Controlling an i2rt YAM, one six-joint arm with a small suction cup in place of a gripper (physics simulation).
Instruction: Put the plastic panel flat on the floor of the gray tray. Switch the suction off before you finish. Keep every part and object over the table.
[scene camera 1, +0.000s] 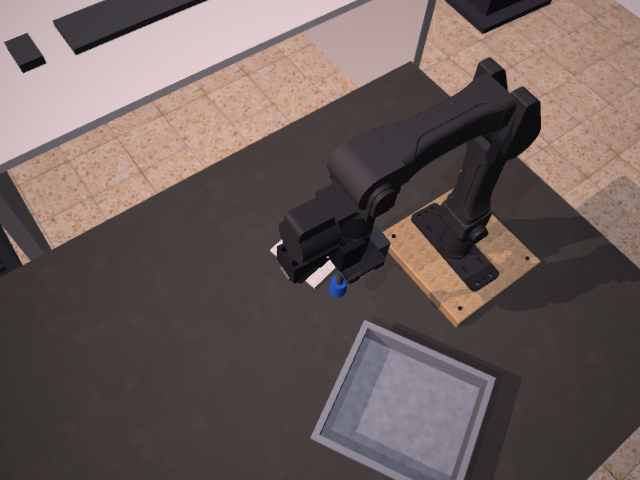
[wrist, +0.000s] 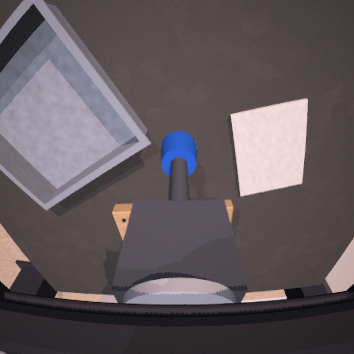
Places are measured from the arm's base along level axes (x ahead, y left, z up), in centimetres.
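Pixels of known places: hand at its tool point: (scene camera 1: 337, 289) (wrist: 178, 147); arm's base at its link origin: (scene camera 1: 453, 246).
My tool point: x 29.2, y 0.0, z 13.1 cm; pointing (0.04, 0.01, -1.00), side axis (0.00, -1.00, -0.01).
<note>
For each thing: its top centre in the pictures, then the offset to it from my tool point.
- plastic panel at its top centre: (wrist: 270, 152) (scene camera 1: 319, 242) dx -7.5, dy -15.4, dz -14.4 cm
- gray tray at its top centre: (wrist: 34, 125) (scene camera 1: 406, 407) dx -0.9, dy +20.4, dz -10.0 cm
The plastic panel (scene camera 1: 319, 274) (wrist: 270, 147) is a thin whitish rectangle lying flat on the dark table; in the scene view the arm's wrist hides most of it. The gray tray (scene camera 1: 337, 384) (wrist: 94, 77) stands on the table, toward the bottom of the scene view and at the left of the wrist view. Its floor shows no object on the visible part. My gripper, a blue suction cup (scene camera 1: 337, 287) (wrist: 179, 150), points down above the table between the panel and the tray. It is apart from both, and nothing hangs from it.
The arm's wooden base board (scene camera 1: 418, 268) (wrist: 121, 220) lies on the table to the right in the scene view. The tray has raised walls on its sides. A white table (scene camera 1: 155, 62) with dark flat objects stands beyond a strip of tiled floor at the upper left.
</note>
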